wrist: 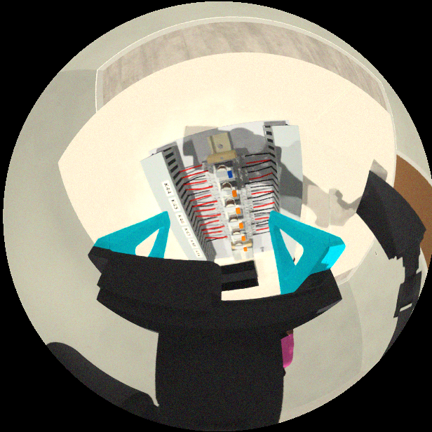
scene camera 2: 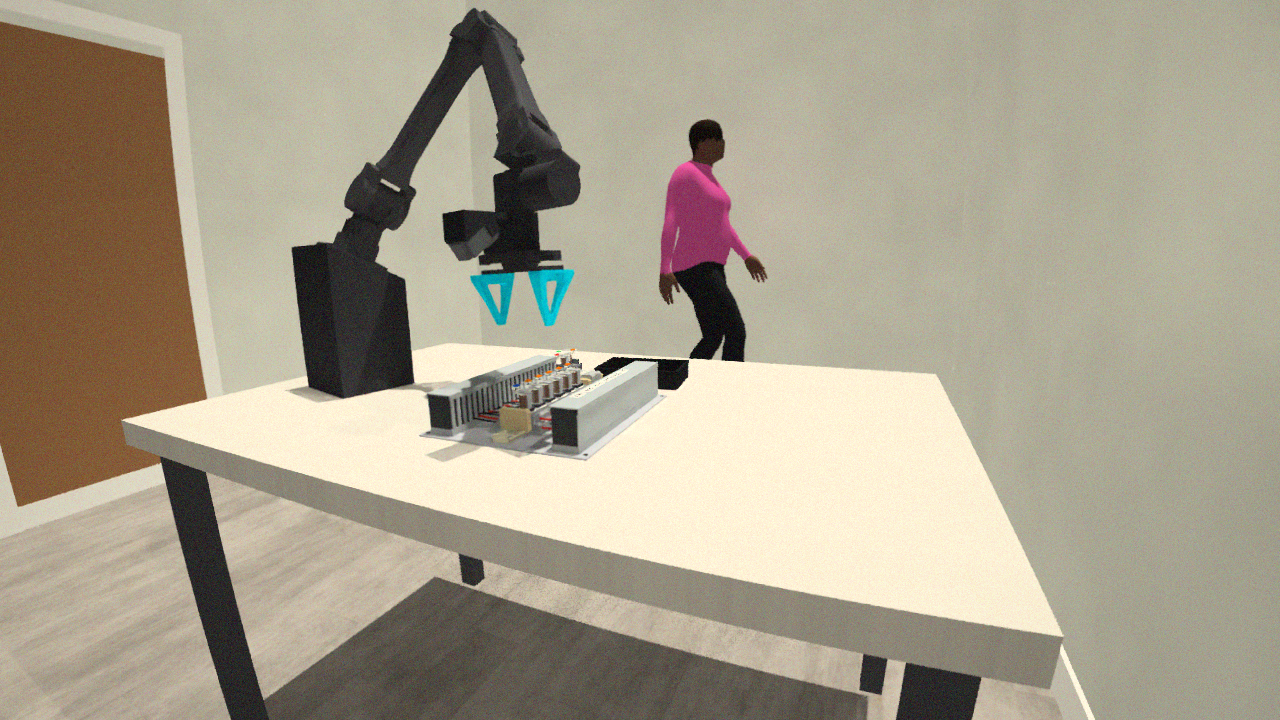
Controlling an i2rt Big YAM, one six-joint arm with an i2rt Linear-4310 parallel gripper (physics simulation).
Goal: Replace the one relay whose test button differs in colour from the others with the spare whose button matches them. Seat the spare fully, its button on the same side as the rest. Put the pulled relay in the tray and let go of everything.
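Frame: origin at the arm's base, x ahead, y left, z up, level; metres.
Seen in the pictures: gripper, fingertip midpoint: (scene camera 2: 524,325); arm's base, link origin: (scene camera 2: 350,263).
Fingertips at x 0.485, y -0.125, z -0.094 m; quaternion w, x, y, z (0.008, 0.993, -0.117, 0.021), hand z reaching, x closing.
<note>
Pixels of each thing's top centre, then the offset from my fingertips to it. "pt": a spot on its surface instead.
- relay with a blue button, top centre: (scene camera 2: 521,385) dy -0.009, dx -0.006, dz -0.084 m
- black tray, surface spot: (scene camera 2: 673,374) pt dy +0.288, dx +0.125, dz -0.124 m
- tan end stop, top centre: (scene camera 2: 514,408) dy -0.029, dx -0.006, dz -0.113 m
- panel's base plate, surface spot: (scene camera 2: 469,439) pt dy -0.070, dx -0.056, dz -0.151 m
The relay with a blue button (scene camera 2: 516,390) (wrist: 223,172) stands at the end of the relay row beside the tan end stop. Several relays with orange buttons (scene camera 2: 556,380) (wrist: 232,204) follow it in the row, buttons all on the right side in the wrist view. My gripper (scene camera 2: 525,324) (wrist: 218,216) is open and empty, high above the row. The black tray (scene camera 2: 673,374) (wrist: 240,286) stands beyond the row's other end, partly hidden by my gripper in the wrist view. Small parts with green and orange spots (scene camera 2: 565,356) show behind the row; I cannot tell which is a spare.
Tall grey ducts (scene camera 2: 608,407) (wrist: 290,167) flank the row on both sides, with red and black wires between. The tan end stop (scene camera 2: 515,419) (wrist: 221,157) stands on the panel's base plate (scene camera 2: 469,439). A person in pink (scene camera 2: 699,214) (wrist: 287,351) is behind the table.
</note>
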